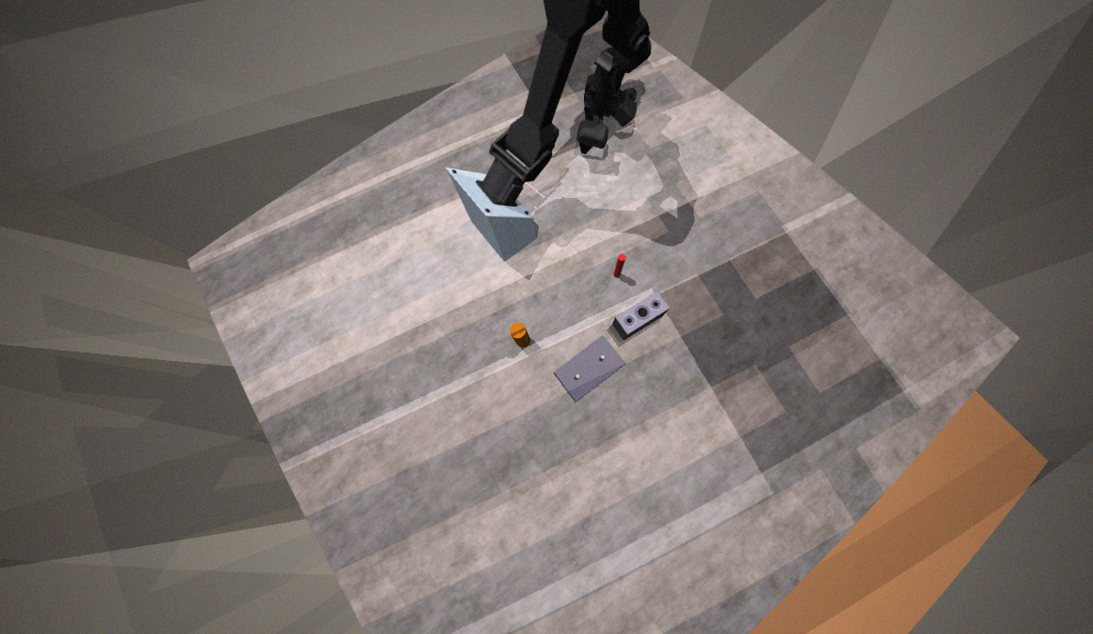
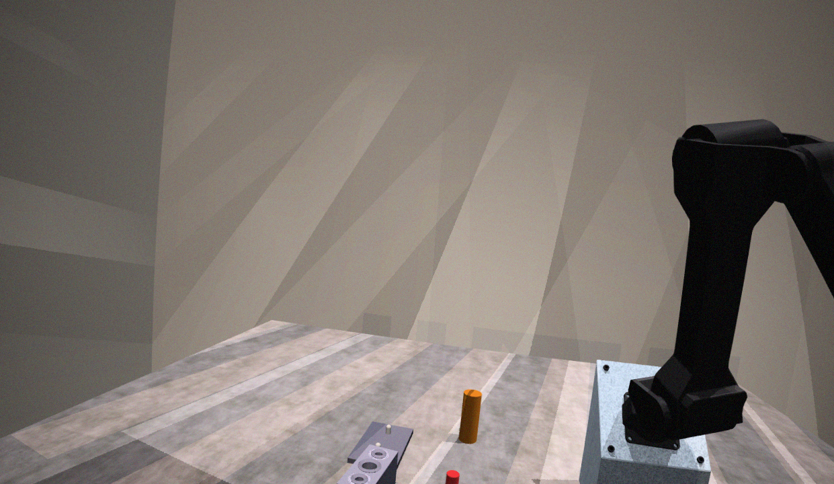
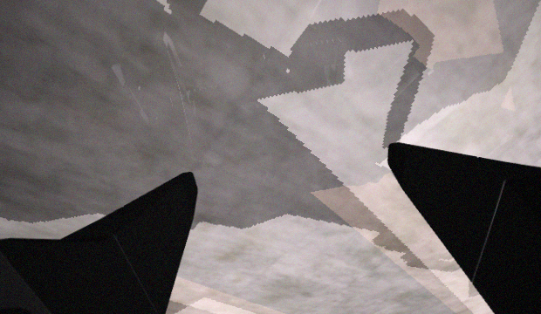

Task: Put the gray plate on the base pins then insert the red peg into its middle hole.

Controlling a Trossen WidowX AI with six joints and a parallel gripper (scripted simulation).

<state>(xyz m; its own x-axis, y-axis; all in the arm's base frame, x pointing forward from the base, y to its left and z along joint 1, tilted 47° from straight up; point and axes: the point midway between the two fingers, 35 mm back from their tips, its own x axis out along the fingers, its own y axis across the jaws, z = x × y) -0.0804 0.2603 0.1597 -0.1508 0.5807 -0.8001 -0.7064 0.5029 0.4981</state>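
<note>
Now: gripper tip 42 cm short of the gray plate, 20 cm to the left of it and 3 cm below it. From my gripper tip the other things lie so: orange cylinder (31 cm ahead, 40 cm to the right, 4 cm above); base (44 cm ahead, 33 cm to the right); red peg (32 cm ahead, 17 cm to the right, 4 cm above).
</note>
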